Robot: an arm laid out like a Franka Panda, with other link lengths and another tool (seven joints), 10 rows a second.
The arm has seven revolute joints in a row. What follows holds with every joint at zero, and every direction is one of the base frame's.
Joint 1 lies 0.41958 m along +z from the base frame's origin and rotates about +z.
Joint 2 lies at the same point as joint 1 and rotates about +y.
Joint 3 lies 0.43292 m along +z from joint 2 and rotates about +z.
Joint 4 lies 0.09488 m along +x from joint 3 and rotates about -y.
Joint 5 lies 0.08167 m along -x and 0.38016 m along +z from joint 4 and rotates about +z.
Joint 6 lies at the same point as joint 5 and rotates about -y.
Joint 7 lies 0.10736 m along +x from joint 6 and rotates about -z.
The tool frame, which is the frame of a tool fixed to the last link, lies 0.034 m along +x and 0.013 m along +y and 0.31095 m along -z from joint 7; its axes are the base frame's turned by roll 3.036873, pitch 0 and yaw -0.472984 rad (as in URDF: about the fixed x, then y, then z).
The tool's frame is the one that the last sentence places.
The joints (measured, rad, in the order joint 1, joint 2, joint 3, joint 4, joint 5, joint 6, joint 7), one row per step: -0.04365, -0.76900, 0.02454, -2.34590, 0.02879, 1.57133, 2.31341; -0.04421, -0.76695, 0.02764, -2.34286, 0.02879, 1.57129, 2.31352; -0.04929, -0.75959, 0.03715, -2.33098, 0.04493, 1.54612, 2.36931; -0.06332, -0.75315, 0.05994, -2.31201, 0.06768, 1.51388, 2.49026; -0.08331, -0.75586, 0.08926, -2.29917, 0.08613, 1.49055, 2.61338; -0.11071, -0.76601, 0.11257, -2.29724, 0.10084, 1.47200, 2.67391; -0.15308, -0.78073, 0.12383, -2.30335, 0.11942, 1.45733, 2.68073; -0.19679, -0.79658, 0.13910, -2.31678, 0.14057, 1.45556, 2.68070; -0.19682, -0.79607, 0.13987, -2.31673, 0.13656, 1.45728, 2.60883; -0.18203, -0.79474, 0.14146, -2.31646, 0.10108, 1.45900, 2.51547; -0.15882, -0.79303, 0.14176, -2.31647, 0.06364, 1.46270, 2.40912; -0.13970, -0.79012, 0.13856, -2.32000, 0.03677, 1.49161, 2.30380; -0.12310, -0.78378, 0.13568, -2.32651, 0.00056, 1.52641, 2.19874
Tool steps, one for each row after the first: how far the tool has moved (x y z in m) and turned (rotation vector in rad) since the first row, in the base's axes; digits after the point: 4 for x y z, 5 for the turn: 0.0010, 0.0007, 0.0010, -0.00214, -0.00085, 0.00162; -0.0046, 0.0082, 0.0022, 0.00725, 0.02059, -0.05177; -0.0129, 0.0209, 0.0065, 0.01134, 0.04320, -0.16863; -0.0210, 0.0332, 0.0108, 0.00516, 0.05408, -0.28881; -0.0292, 0.0399, 0.0120, 0.00029, 0.06239, -0.35887; -0.0368, 0.0405, 0.0108, 0.00957, 0.07063, -0.39905; -0.0414, 0.0424, 0.0071, 0.01957, 0.07204, -0.43187; -0.0391, 0.0394, 0.0069, 0.01788, 0.06861, -0.35994; -0.0368, 0.0292, 0.0075, -0.01563, 0.06420, -0.25353; -0.0329, 0.0198, 0.0086, -0.04989, 0.06111, -0.12654; -0.0210, 0.0123, 0.0098, -0.07172, 0.04012, -0.00567; -0.0071, 0.0022, 0.0105, -0.10459, 0.02275, 0.11348
